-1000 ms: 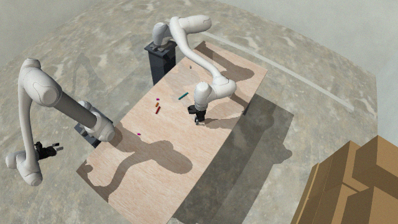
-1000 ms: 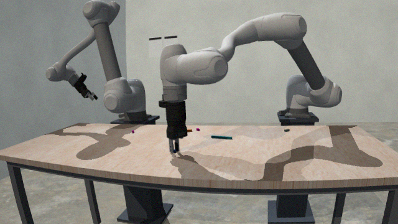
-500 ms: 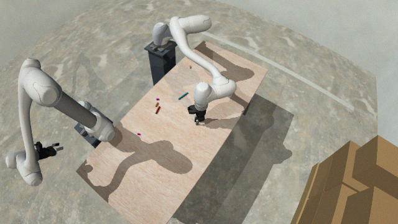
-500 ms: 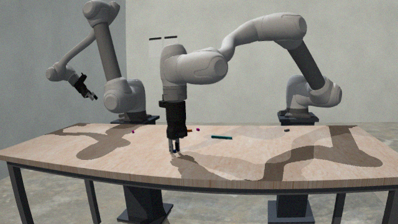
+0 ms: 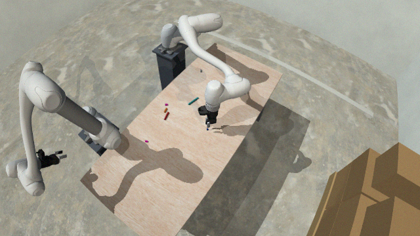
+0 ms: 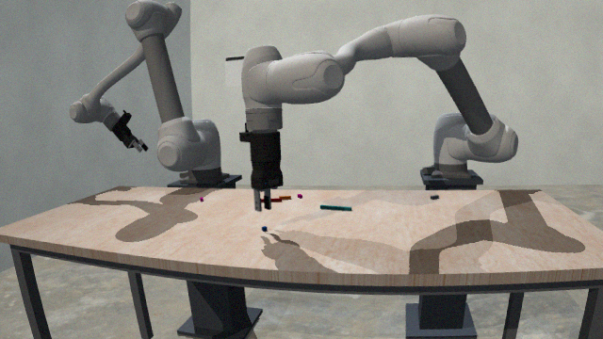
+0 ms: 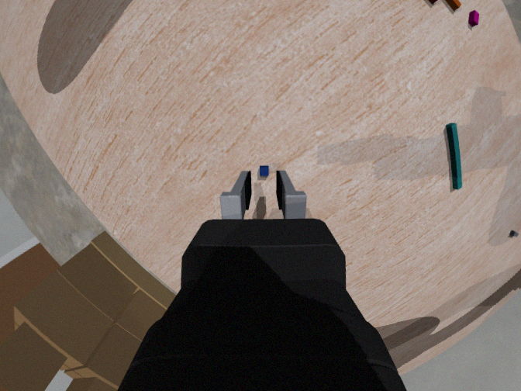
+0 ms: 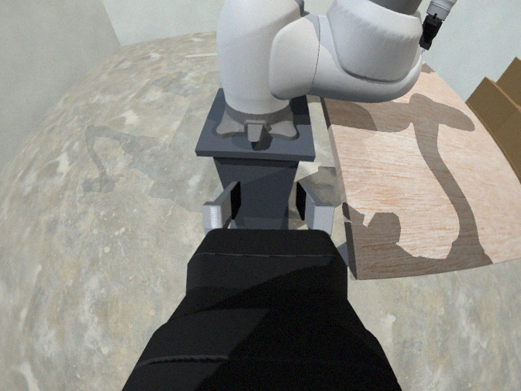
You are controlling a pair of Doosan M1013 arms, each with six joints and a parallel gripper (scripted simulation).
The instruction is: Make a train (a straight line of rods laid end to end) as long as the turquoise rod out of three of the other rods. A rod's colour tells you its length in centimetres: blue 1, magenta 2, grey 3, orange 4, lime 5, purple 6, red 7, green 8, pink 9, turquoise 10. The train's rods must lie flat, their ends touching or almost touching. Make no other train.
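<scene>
Now: the orange rod 36 cm behind my left hand, 7 cm below it and 1 cm to the left of it. Also, from my left hand: turquoise rod 21 cm behind, 18 cm to the left, 7 cm below; then red rod 32 cm behind, 7 cm below, 3 cm to the right; then blue rod 7 cm below.
</scene>
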